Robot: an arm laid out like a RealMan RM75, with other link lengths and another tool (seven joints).
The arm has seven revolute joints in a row. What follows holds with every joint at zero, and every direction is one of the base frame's. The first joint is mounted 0.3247 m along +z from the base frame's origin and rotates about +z. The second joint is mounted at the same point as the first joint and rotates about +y. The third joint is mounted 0.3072 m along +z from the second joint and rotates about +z. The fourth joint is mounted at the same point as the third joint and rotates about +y. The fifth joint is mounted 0.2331 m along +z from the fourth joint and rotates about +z. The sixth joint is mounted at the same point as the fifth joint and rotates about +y. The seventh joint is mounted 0.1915 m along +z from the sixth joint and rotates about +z. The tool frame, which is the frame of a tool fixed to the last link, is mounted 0.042 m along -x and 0.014 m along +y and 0.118 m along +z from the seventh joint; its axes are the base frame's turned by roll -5.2, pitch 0 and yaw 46.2 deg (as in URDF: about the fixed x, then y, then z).
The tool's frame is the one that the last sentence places.
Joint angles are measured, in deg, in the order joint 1, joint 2, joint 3, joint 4, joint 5, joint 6, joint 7. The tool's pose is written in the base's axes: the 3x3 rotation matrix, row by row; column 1 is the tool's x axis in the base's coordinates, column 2 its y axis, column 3 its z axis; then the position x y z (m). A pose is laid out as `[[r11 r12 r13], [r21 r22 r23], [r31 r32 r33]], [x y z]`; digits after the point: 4 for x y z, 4 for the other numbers.
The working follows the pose.
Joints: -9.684, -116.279, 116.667, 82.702, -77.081, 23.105, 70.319
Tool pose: [[0.9477 -0.2826 0.1480], [-0.1876 -0.1185 0.9751], [-0.2580 -0.9519 -0.1653]], [-0.1928 0.5530 0.0247]
Where each joint sits with the arm in this pose, in the base's axes (m; each line is computed from the numbers above, not from the rounded line before):
joint 1: 0.0000 0.0000 0.3247
joint 2: 0.0000 0.0000 0.3247
joint 3: -0.2715 0.0463 0.1887
joint 4: -0.2715 0.0463 0.1887
joint 5: -0.2177 0.2467 0.0825
joint 6: -0.2177 0.2467 0.0825
joint 7: -0.1845 0.4348 0.0675
the tool: -0.1928 0.5530 0.0247

